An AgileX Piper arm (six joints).
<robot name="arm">
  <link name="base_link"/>
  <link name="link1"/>
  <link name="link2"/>
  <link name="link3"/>
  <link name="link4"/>
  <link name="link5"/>
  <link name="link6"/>
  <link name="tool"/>
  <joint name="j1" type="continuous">
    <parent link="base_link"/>
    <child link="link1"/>
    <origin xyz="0 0 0.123" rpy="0 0 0"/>
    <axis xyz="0 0 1"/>
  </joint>
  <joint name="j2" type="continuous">
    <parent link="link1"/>
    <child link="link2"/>
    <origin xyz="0 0 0" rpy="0 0 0"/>
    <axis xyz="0 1 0"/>
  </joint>
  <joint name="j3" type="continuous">
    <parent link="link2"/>
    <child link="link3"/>
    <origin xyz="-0.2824 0 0.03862" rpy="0 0 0"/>
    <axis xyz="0 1 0"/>
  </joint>
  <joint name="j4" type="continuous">
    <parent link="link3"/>
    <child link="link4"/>
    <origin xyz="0.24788 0 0.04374" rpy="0 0 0"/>
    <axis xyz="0.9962 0 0.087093"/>
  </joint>
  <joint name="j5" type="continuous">
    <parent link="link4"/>
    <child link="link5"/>
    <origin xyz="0 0 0" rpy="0 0 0"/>
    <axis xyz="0 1 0"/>
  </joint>
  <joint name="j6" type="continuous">
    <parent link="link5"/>
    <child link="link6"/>
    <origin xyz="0.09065 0 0.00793" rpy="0 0 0"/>
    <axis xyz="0.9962 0 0.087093"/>
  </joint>
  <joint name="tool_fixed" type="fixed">
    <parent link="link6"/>
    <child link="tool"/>
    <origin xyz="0 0 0" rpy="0 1.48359 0"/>
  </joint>
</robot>
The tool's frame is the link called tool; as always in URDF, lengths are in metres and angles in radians. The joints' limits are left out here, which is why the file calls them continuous.
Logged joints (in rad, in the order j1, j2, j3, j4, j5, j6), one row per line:
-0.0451, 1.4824, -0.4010, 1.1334, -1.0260, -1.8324
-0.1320, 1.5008, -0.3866, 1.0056, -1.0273, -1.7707
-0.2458, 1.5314, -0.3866, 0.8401, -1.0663, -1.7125
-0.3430, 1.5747, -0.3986, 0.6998, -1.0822, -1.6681
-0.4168, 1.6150, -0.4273, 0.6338, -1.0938, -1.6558
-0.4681, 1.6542, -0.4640, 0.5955, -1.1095, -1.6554
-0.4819, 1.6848, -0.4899, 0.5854, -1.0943, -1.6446
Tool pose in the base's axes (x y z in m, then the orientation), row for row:
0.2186, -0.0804, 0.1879, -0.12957, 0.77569, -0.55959, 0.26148
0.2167, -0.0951, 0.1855, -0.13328, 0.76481, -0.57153, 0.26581
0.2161, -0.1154, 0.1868, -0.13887, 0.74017, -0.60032, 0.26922
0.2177, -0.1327, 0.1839, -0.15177, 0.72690, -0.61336, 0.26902
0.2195, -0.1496, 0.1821, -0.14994, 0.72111, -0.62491, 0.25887
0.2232, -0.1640, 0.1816, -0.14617, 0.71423, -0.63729, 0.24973
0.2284, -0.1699, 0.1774, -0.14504, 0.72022, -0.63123, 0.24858
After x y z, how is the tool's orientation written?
As a quaternion, x y z w.
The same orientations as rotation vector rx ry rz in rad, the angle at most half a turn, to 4 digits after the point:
-0.3507, 2.0995, -1.5146
-0.3599, 2.0655, -1.5435
-0.3744, 1.9955, -1.6184
-0.4092, 1.9599, -1.6538
-0.4064, 1.9544, -1.6937
-0.3980, 1.9449, -1.7354
-0.3952, 1.9624, -1.7199

